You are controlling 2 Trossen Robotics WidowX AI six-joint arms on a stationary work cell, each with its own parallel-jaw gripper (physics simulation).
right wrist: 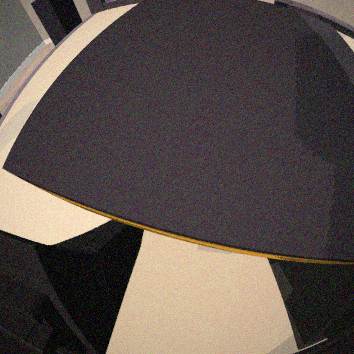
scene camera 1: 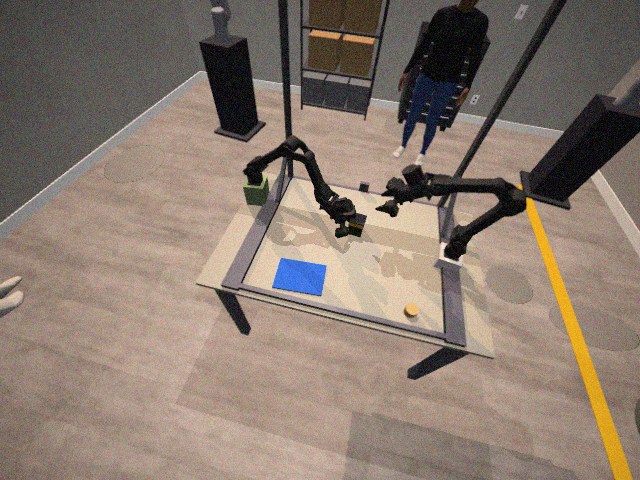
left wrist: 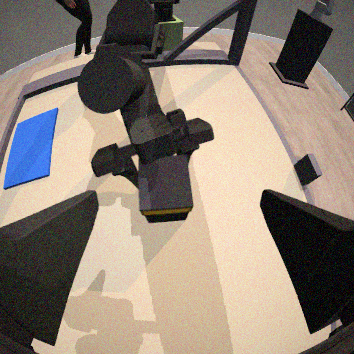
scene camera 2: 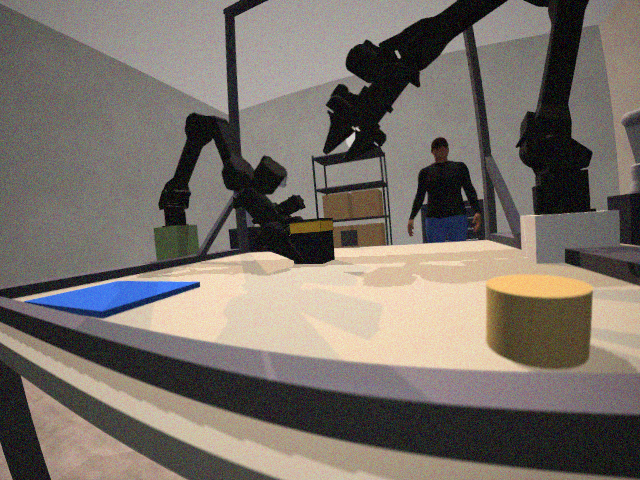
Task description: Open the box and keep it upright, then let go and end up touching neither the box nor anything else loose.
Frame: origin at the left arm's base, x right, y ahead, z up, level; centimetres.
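Seen in the pictures: left gripper, fingertip midpoint: [scene camera 1: 378, 202] [left wrist: 181, 198] [scene camera 2: 335, 157]; right gripper, fingertip midpoint: [scene camera 1: 351, 228] [scene camera 2: 307, 258]; left arm's base at its link origin: [scene camera 1: 451, 253] [scene camera 2: 562, 213]; right arm's base at its link origin: [scene camera 1: 255, 181] [left wrist: 163, 18].
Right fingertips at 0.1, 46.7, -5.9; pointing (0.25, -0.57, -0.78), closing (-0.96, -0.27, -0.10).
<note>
Offsets run from my right fingertips to a thing's top centre, as dx, dy, dz. Level surfaces: height alone.
A small black box {+0.0, -2.1, +8.6} [scene camera 1: 357, 225] [scene camera 2: 312, 250] [left wrist: 166, 187] [right wrist: 190, 125] with a yellow band near its top stands upright on the table around its middle. Its dark lid lies flat and looks closed. My right gripper [scene camera 1: 349, 223] [left wrist: 165, 189] [right wrist: 203, 217] is shut on the box, with a finger on each of two opposite sides; in scene camera 2 its fingers are partly hidden behind the box. My left gripper [scene camera 1: 383, 200] [scene camera 2: 337, 153] [left wrist: 181, 198] is open and empty, above the table, apart from the box and to its right in scene camera 1.
A flat blue mat {-34.6, +12.1, +0.0} [scene camera 1: 299, 276] [scene camera 2: 116, 297] [left wrist: 32, 148] lies near the front left of the table {dz -0.8} [scene camera 1: 336, 315]. A yellow cylinder {-31.6, -35.5, +2.7} [scene camera 1: 411, 310] [scene camera 2: 538, 320] stands near the front right. A small black block {+30.0, +2.6, +4.9} [scene camera 1: 364, 186] [left wrist: 308, 169] sits at the back edge.
</note>
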